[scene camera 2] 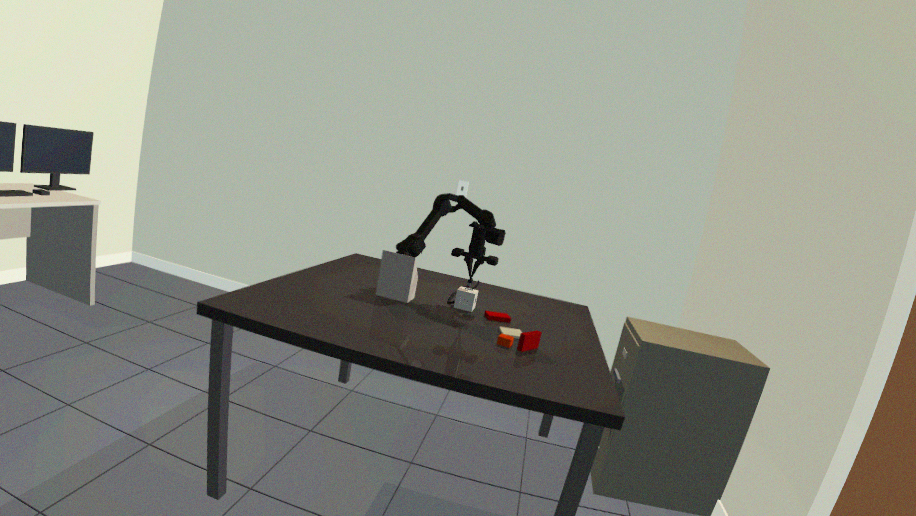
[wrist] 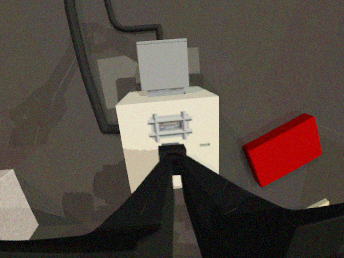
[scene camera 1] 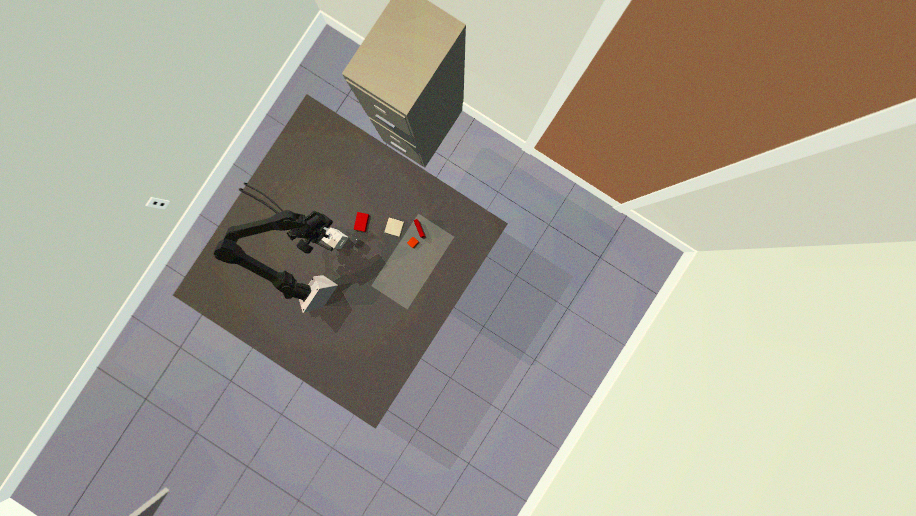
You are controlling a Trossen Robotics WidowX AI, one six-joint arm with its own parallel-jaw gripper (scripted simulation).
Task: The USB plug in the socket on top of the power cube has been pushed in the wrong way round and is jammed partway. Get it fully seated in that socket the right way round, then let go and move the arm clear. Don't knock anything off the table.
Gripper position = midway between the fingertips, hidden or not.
The gripper (wrist: 175, 165) holds a dark USB plug. Further things: a red block (wrist: 284, 149) and a grey framed socket (wrist: 171, 125).
